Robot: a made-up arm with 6 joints. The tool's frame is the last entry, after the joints. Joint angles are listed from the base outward.
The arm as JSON. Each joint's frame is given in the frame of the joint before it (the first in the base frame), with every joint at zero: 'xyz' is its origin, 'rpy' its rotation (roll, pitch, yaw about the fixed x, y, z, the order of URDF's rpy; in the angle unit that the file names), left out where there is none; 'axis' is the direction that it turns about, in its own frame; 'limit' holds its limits. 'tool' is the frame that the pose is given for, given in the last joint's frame.
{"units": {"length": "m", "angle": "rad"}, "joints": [
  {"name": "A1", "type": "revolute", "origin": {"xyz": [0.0, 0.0, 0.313], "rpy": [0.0, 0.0, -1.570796]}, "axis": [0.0, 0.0, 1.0], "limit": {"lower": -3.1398, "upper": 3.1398}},
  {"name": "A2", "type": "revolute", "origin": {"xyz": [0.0, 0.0, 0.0], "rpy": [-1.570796, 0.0, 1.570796]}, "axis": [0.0, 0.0, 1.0], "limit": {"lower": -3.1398, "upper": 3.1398}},
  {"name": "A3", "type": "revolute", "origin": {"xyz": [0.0, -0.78, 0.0], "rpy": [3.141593, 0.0, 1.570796]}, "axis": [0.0, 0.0, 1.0], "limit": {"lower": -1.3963, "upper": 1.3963}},
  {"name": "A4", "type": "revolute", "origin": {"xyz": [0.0, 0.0, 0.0], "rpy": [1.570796, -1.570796, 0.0]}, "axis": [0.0, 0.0, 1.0], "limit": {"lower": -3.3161, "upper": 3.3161}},
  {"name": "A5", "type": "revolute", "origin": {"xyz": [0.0, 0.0, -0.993], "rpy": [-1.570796, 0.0, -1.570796]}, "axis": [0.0, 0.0, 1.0], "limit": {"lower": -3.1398, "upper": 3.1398}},
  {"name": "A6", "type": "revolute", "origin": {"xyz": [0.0, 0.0, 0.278], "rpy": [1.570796, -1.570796, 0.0]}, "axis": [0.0, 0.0, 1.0], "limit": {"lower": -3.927, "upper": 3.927}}
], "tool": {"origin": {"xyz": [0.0, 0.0, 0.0], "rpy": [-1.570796, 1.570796, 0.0]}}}
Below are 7 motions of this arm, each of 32 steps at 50 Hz.
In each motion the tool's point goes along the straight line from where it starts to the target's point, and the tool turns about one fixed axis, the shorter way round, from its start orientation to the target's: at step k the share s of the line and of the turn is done. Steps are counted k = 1, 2, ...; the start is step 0. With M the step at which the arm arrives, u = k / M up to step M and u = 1 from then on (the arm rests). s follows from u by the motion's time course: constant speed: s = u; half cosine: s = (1 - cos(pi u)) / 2; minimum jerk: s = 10 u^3 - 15 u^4 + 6 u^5.
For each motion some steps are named. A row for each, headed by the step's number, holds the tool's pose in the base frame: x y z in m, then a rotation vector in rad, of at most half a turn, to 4 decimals.
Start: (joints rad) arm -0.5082 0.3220 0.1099 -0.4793 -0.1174 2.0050
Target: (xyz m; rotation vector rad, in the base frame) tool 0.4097 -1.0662 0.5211 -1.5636 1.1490 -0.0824
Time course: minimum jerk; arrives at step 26
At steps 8, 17, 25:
8: 0.8316 -0.8419 0.6843 -1.4323 0.6773 -0.1168
17: 0.5267 -1.0040 0.5664 -1.5316 1.0165 -0.0927
25: 0.4100 -1.0661 0.5212 -1.5635 1.1487 -0.0824

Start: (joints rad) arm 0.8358 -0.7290 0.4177 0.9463 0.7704 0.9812
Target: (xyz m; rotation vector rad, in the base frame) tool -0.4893 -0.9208 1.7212 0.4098 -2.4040 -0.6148
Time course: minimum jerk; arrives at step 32
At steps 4, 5, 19, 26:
4: -0.0980 -0.3531 1.8898 -0.8370 -2.0649 -0.7237
5: -0.1035 -0.3610 1.8875 -0.8208 -2.0727 -0.7232
19: -0.3588 -0.7314 1.7775 -0.0216 -2.3429 -0.6684
26: -0.4699 -0.8927 1.7296 0.3451 -2.3984 -0.6239

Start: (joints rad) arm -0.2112 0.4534 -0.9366 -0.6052 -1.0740 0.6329
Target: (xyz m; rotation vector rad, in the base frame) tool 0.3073 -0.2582 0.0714 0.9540 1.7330 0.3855
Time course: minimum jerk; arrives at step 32
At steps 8, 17, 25, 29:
8: 0.3085 -0.2957 0.0154 0.7131 2.0860 0.4744
17: 0.3079 -0.2766 0.0438 0.8411 1.9095 0.4298
25: 0.3074 -0.2613 0.0668 0.9360 1.7626 0.3929
29: 0.3073 -0.2585 0.0710 0.9523 1.7359 0.3862

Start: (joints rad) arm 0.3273 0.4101 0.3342 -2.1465 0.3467 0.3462
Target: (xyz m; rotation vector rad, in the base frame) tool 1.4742 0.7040 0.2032 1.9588 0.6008 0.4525
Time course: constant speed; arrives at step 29
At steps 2, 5, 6, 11, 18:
2: 1.1879 0.5661 0.6848 1.7553 0.2396 -0.1624
5: 1.2197 0.5815 0.6313 1.7841 0.2794 -0.0970
6: 1.2303 0.5866 0.6135 1.7934 0.2927 -0.0750
11: 1.2833 0.6121 0.5243 1.8372 0.3593 0.0362
18: 1.3575 0.6478 0.3994 1.8915 0.4529 0.1951

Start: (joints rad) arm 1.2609 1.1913 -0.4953 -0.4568 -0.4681 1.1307
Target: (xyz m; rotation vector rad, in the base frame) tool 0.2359 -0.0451 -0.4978 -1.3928 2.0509 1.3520
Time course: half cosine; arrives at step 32
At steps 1, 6, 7, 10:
1: 0.3861 0.3876 -0.3705 -1.5211 1.6545 1.6058
6: 0.3737 0.3521 -0.3810 -1.5123 1.6884 1.5868
7: 0.3693 0.3394 -0.3847 -1.5090 1.7004 1.5800
10: 0.3530 0.2923 -0.3986 -1.4966 1.7450 1.5541

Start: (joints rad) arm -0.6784 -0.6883 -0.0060 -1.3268 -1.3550 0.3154
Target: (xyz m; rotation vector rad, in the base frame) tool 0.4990 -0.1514 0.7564 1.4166 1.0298 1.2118
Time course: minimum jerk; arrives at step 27
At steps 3, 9, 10, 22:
3: 0.3068 -0.3297 1.3256 0.5206 0.2086 0.5525
9: 0.3454 -0.2939 1.2114 0.7015 0.3673 0.6902
10: 0.3566 -0.2835 1.1781 0.7541 0.4140 0.7298
22: 0.4898 -0.1599 0.7836 1.3742 0.9887 1.1821

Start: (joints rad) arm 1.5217 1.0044 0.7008 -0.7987 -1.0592 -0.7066
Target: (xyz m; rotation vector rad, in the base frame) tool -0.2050 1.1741 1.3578 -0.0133 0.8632 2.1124
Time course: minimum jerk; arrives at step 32
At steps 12, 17, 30, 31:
12: 0.1390 1.4356 0.5510 0.0245 1.8089 1.2324
17: 0.0046 1.3334 0.8663 0.0101 1.4803 1.6169
30: -0.2039 1.1749 1.3553 -0.0132 0.8666 2.1103
31: -0.2049 1.1742 1.3575 -0.0133 0.8636 2.1121

